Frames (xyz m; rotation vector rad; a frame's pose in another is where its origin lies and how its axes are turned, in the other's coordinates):
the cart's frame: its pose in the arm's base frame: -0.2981 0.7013 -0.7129 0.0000 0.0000 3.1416
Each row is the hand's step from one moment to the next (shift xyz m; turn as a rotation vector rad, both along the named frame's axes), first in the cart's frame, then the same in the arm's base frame.
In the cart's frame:
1: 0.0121 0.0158 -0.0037 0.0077 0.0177 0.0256
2: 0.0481 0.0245 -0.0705 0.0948 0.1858 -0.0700
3: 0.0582 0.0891 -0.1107 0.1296 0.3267 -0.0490
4: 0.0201 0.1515 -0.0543 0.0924 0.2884 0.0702
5: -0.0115 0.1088 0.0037 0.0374 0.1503 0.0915
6: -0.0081 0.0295 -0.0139 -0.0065 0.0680 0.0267
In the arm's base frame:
1: -0.0121 -0.0158 -0.0037 -0.0077 -0.0177 0.0256
2: -0.0481 -0.0245 -0.0705 -0.0948 -0.1858 -0.0700
3: -0.0582 -0.0891 -0.1107 -0.1296 -0.3267 -0.0490
4: -0.0201 -0.1515 -0.0543 -0.0924 -0.2884 0.0702
5: 0.0115 -0.1088 0.0037 -0.0374 -0.1503 0.0915
6: 0.0081 -0.0295 -0.0139 0.0065 -0.0680 0.0267

